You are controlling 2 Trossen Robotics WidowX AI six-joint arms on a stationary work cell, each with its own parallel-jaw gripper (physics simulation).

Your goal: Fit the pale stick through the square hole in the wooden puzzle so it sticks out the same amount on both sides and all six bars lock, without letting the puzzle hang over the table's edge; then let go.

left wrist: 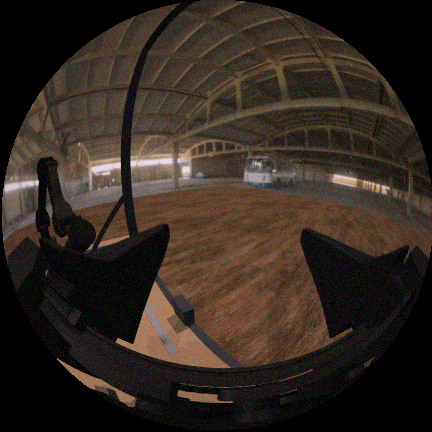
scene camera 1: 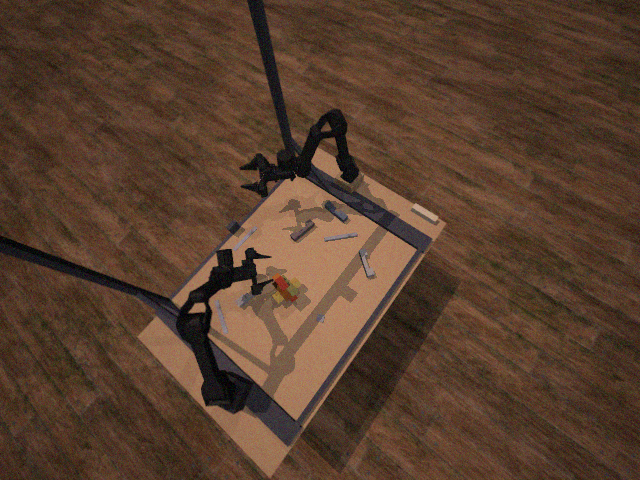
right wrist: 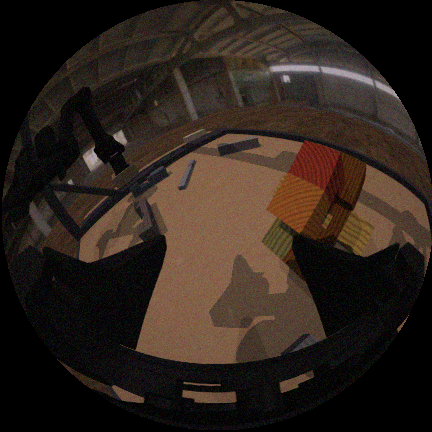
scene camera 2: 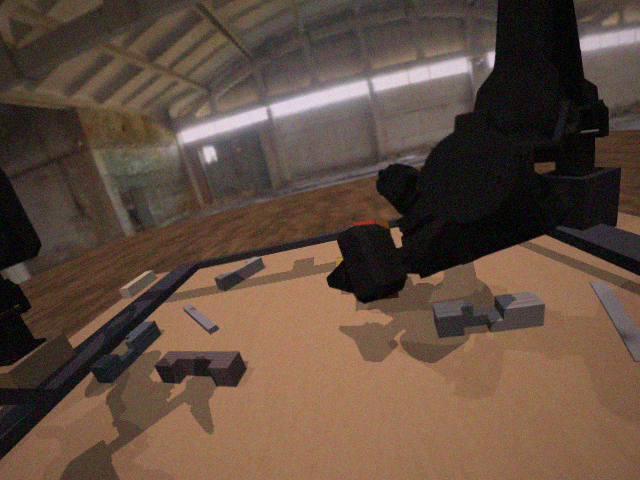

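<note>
The wooden puzzle, with red, orange, brown, green and yellow bars, is on the table near one right fingertip; contact is unclear. In scene camera 2 it is mostly hidden behind the right gripper. A yellow bar end sticks out of it. A plain cream bar lies outside the dark frame; I cannot tell which is the pale stick. The hole is not clearly visible. My right gripper is open and empty, with the puzzle outside its gap. My left gripper is open and empty, past the table's edge.
A grey notched bar lies under the right arm. A dark brown notched bar, a blue-grey notched bar and a grey bar lie elsewhere. Thin strips lie about. A dark frame borders the table.
</note>
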